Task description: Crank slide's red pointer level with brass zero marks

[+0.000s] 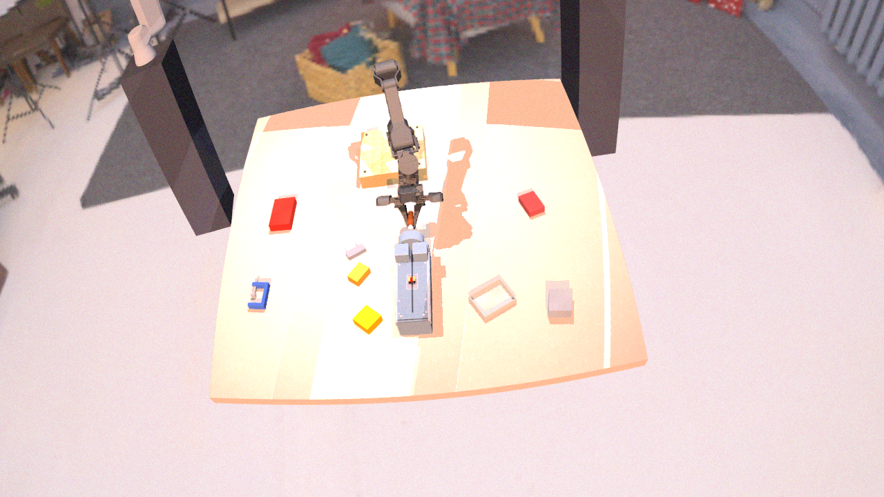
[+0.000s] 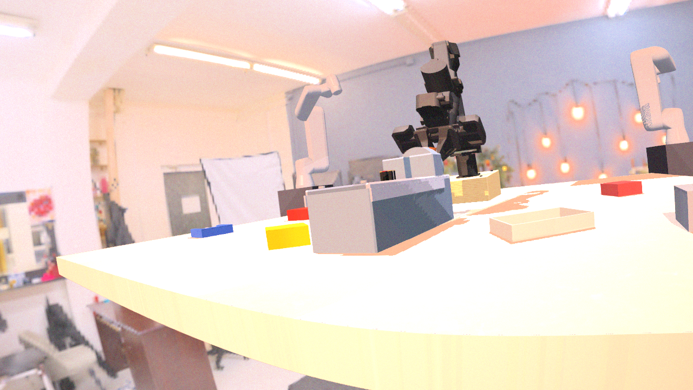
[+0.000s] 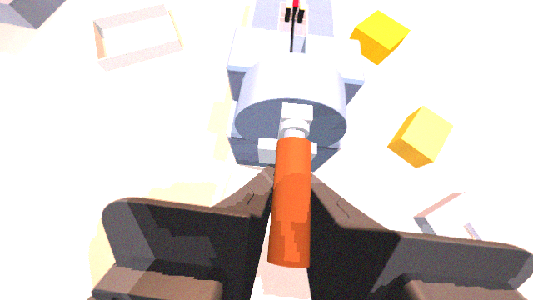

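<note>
Now: the red pointer 17 cm ahead of my gripper tip, 3 cm to the right of it and 1 cm below it. Round my gripper tip: shallow white tray: 23 cm ahead, 18 cm to the left, 9 cm below; then yellow cube: 22 cm ahead, 17 cm to the right, 8 cm below; then orange crank handle: 2 cm behind, 3 cm above.
</note>
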